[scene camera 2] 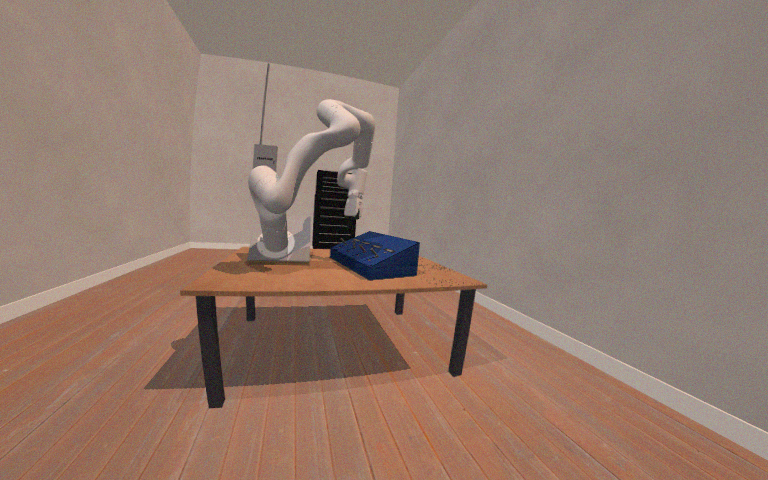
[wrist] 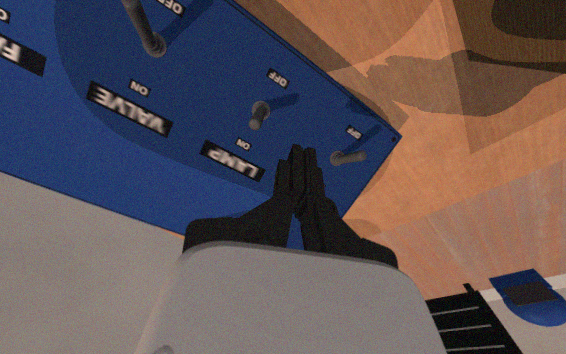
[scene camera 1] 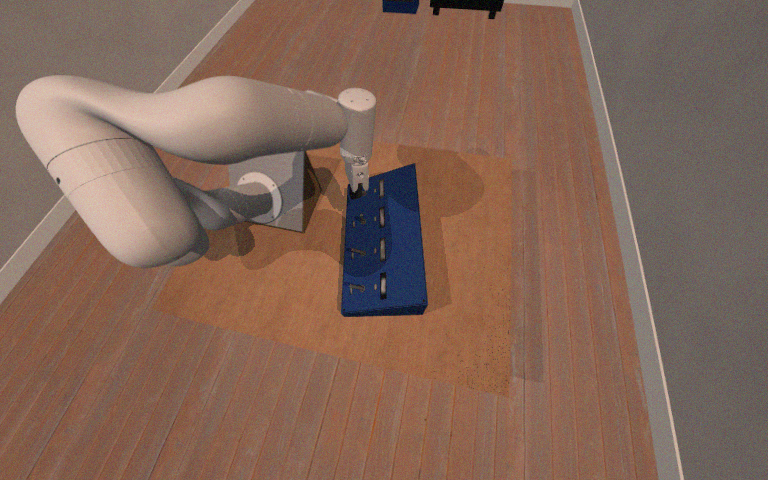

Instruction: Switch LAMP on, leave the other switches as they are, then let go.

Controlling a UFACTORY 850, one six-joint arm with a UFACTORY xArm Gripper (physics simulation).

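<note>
The blue switch console (scene camera 1: pixel 404 243) (scene camera 2: pixel 399 257) (wrist: pixel 210 90) has a sloped face. The LAMP switch (wrist: pixel 256 120) (scene camera 1: pixel 361 218) appears tilted toward its ON mark (wrist: pixel 243 144), away from its OFF mark (wrist: pixel 277 78). The VALVE switch (wrist: pixel 142 26) (scene camera 1: pixel 357 250) leans toward its OFF side. The DRIVE switch (wrist: pixel 351 157), whose name label is hidden, also appears to lean toward OFF. My gripper (wrist: pixel 297 160) (scene camera 1: pixel 357 193) (scene camera 2: pixel 352 216) is shut and empty, above the console. In the wrist view its tips show between the LAMP and DRIVE levers, apart from both.
A further switch (scene camera 1: pixel 356 288) is at the console's near end in scene camera 1; part of the FAN label (wrist: pixel 20 54) shows in the wrist view. The arm's base plate (scene camera 2: pixel 277 262) stands beside the console on the wooden table (scene camera 2: pixel 334 287). A black rack stands behind.
</note>
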